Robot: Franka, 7 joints.
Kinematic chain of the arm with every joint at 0, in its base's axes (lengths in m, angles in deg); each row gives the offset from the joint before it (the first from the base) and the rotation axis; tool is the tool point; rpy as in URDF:
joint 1: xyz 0 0 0.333 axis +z
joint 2: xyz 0 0 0 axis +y
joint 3: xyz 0 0 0.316 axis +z
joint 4: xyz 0.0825 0 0 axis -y
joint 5: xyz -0.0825 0 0.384 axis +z
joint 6: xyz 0 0 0 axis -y
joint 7: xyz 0.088 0 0 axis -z
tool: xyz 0 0 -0.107 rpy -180 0 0
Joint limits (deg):
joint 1: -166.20..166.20
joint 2: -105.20..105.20
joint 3: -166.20..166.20
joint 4: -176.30..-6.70
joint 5: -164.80..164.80
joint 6: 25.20..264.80
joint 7: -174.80..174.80
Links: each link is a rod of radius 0.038 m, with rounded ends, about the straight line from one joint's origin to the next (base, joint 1, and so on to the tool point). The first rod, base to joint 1, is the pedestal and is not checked.
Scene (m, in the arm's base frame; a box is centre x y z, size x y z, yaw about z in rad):
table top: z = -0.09
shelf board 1: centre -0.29 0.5 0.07 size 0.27 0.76 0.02 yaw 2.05
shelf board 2: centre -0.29 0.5 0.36 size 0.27 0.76 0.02 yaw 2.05
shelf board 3: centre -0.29 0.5 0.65 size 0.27 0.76 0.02 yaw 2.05
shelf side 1: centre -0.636 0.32 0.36 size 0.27 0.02 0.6 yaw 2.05
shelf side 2: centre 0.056 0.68 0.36 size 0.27 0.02 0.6 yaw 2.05
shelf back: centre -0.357 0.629 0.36 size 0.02 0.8 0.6 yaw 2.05
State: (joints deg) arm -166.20 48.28 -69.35 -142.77 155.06 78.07 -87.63
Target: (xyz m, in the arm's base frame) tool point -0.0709 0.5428 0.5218
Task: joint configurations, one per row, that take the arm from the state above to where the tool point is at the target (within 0.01 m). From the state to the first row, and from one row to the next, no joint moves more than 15 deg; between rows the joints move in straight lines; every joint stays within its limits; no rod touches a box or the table.
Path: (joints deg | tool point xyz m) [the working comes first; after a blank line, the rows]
Joints at the target: -166.20 25.66 -107.12 -131.12 163.69 90.51 -87.63
Straight joint move there: touches shelf board 2.

1: -159.15 40.45 -73.09 -157.14 153.30 67.79 -87.63 | -0.2725 0.3206 0.2162
2: -152.10 32.61 -76.83 -171.52 151.54 57.51 -87.63 | -0.2308 0.2385 0.2141
3: -152.34 39.15 -91.40 -169.81 154.85 62.35 -87.63 | -0.1702 0.3158 0.2607
4: -152.57 45.69 -105.98 -168.09 158.17 67.19 -87.63 | -0.1011 0.3649 0.3330
5: -152.81 52.24 -120.55 -166.38 161.48 72.04 -87.63 | -0.0325 0.3783 0.4237
6: -153.05 58.78 -135.12 -164.67 164.80 76.88 -87.63 | 0.0277 0.3530 0.5218
7: -157.43 47.74 -125.79 -153.49 164.43 81.43 -87.63 | 0.0029 0.4272 0.5116
8: -161.82 36.70 -116.46 -142.30 164.06 85.97 -87.63 | -0.0316 0.4919 0.5068
9: -166.20 25.66 -107.12 -131.12 163.69 90.51 -87.63 | -0.0709 0.5428 0.5218

